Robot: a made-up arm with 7 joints.
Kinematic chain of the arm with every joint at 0, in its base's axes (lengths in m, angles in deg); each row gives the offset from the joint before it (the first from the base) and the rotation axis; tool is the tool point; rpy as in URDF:
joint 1: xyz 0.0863 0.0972 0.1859 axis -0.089 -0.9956 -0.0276
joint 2: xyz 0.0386 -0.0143 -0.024 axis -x
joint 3: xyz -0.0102 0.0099 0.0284 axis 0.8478 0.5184 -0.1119
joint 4: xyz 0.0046 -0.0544 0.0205 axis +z
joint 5: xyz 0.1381 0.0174 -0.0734 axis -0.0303 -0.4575 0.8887
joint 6: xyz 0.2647 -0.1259 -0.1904 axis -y
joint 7: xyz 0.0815 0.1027 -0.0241 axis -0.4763 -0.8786 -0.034
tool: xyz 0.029 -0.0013 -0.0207 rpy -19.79 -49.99 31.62
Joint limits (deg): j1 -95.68..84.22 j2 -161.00..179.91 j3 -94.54..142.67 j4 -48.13..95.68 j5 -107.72..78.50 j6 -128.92..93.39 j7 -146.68..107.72
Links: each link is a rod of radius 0.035 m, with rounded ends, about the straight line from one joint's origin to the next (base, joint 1, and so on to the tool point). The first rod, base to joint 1, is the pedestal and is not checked.
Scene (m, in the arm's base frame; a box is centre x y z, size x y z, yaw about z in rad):
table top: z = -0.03
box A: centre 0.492 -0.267 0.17 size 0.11 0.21 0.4 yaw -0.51
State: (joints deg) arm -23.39 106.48 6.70 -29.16 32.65 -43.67 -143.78
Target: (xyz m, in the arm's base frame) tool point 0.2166 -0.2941 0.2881
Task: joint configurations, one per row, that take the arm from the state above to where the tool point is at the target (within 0.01 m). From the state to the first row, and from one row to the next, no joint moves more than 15 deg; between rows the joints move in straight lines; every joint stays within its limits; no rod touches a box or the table.
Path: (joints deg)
1: -27.24 119.72 13.93 -28.67 31.40 -40.02 -144.09
2: -31.09 132.96 21.15 -28.18 30.15 -36.36 -144.40
3: -34.94 146.21 28.38 -27.69 28.90 -32.71 -144.71
4: -38.78 159.45 35.61 -27.20 27.65 -29.06 -145.02
5: -42.63 172.69 42.84 -26.71 26.40 -25.40 -145.33
6: -36.99 158.89 33.63 -32.07 14.82 -37.38 -145.67
7: -31.34 145.09 24.42 -37.42 3.24 -49.37 -146.01
8: -25.70 131.30 15.22 -42.78 -8.34 -61.35 -146.34
9: -20.05 117.50 6.01 -48.13 -19.93 -73.33 -146.68
10: -22.41 113.02 11.62 -42.66 -30.27 -81.08 -138.80
11: -24.76 108.55 17.23 -37.20 -40.61 -88.84 -130.92
12: -27.12 104.07 22.85 -31.73 -50.95 -96.59 -123.04

